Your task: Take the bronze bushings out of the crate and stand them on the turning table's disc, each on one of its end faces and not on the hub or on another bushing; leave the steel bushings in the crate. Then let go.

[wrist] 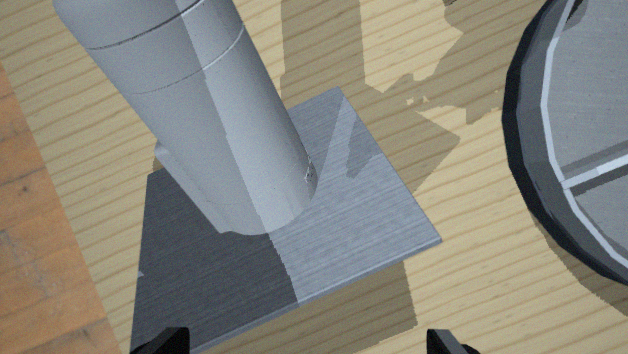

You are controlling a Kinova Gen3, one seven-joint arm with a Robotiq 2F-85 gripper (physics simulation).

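Where they show: arm's base at its link origin: [268, 192].
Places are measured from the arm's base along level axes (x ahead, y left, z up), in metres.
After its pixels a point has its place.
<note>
A round grey thing with a dark outer rim and thin light ridges, seemingly the turning table [524, 115] @[z -0.097, x 0.276, y -0.002 m], shows in part at the right edge of the wrist view; its grey disc [592, 100] @[z -0.094, x 0.344, y -0.009 m] is cut off by the frame, and no bushing shows on the visible part. The hub does not show. The crate and the bronze and steel bushings do not show in this view. My gripper [307, 341] @[z 0.211, x 0.029, y -0.066 m] is open with nothing between its fingers; the two dark fingertips stand wide apart at the bottom edge, to the left of the round table and apart from it.
The arm's light grey cylindrical base [240, 135] @[z 0.094, x 0.008, y 0.038 m] rises from a square brushed-metal plate [360, 215] @[z 0.051, x 0.069, y -0.039 m], left of the round table. The plate lies on a pale wooden table top [470, 260] @[z -0.147, x 0.186, y -0.147 m]. The table's edge runs down the left side, with brown plank floor [35, 235] beyond. Shadows cross plate and wood.
</note>
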